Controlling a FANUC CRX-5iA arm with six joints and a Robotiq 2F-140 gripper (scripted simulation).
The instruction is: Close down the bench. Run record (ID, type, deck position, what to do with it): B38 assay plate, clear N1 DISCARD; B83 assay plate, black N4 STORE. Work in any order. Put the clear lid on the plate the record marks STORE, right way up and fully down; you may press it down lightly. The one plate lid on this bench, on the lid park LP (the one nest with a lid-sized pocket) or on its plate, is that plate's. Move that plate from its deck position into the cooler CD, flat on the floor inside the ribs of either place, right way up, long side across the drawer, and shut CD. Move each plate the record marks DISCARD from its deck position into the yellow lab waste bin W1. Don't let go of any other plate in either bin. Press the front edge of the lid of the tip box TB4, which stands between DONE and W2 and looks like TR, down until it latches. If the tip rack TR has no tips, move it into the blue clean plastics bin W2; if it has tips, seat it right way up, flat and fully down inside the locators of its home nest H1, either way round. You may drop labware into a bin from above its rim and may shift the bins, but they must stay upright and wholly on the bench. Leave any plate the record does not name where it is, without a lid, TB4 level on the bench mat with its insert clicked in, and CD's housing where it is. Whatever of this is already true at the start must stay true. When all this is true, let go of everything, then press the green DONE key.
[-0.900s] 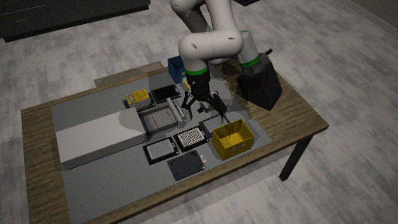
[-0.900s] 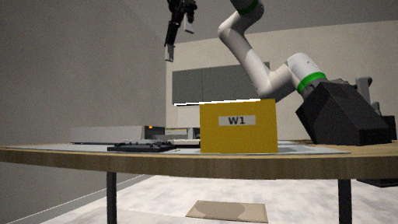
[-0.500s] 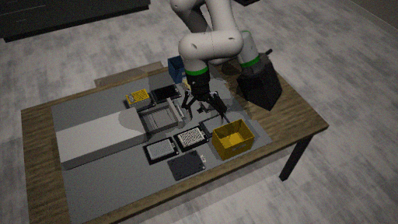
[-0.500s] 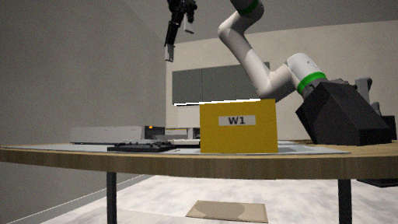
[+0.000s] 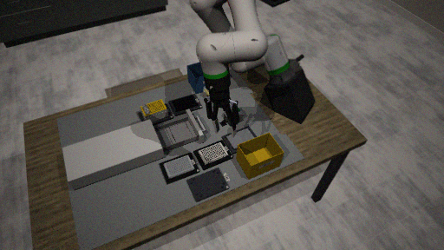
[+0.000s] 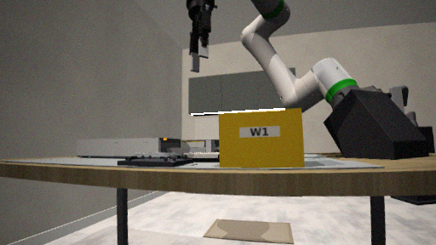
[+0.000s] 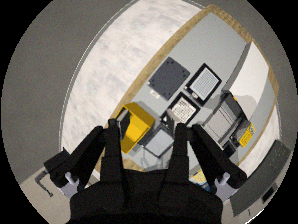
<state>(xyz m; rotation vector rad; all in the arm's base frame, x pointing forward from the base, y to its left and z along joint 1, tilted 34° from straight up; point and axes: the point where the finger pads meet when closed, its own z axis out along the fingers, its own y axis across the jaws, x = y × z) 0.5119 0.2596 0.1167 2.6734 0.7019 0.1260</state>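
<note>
Now: the clear lid 18 cm behind my hand, 8 cm to the right of it and 29 cm below it. From my hand the other things lie so: yellow bin W1: 16 cm behind, 8 cm to the left, 27 cm below; clear plate: 16 cm ahead, 13 cm to the right, 29 cm below; pale well plate: 1 cm behind, 9 cm to the right, 29 cm below.
</note>
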